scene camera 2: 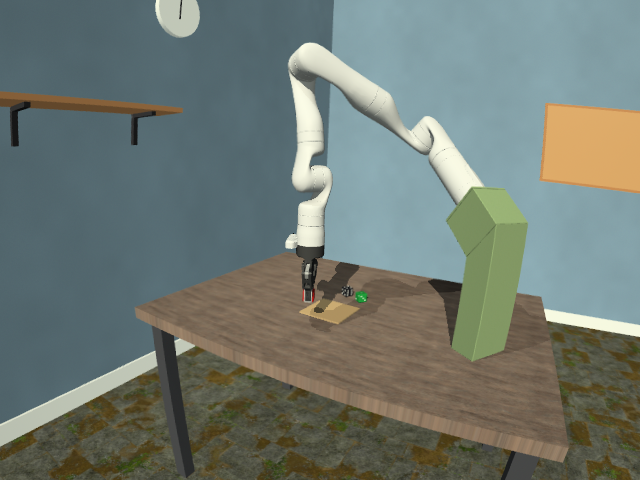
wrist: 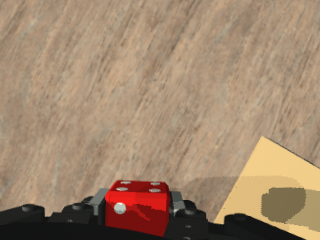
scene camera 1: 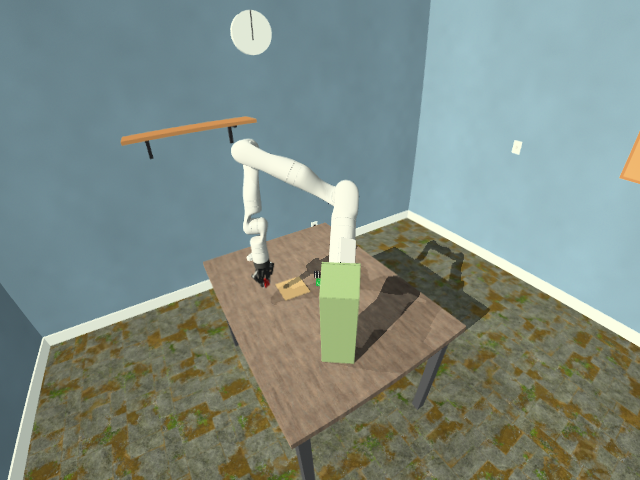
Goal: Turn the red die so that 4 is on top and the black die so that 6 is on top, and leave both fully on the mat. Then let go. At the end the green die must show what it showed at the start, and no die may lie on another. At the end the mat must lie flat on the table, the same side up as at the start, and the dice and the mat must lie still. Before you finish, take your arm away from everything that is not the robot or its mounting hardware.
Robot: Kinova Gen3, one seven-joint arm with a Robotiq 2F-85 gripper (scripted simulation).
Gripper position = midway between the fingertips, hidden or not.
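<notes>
The scene shows the gripper (scene camera 2: pixel 308 299), (wrist: pixel 140 207), together with a tan mat (scene camera 2: pixel 331 311) and a red die (wrist: pixel 127 202).
</notes>
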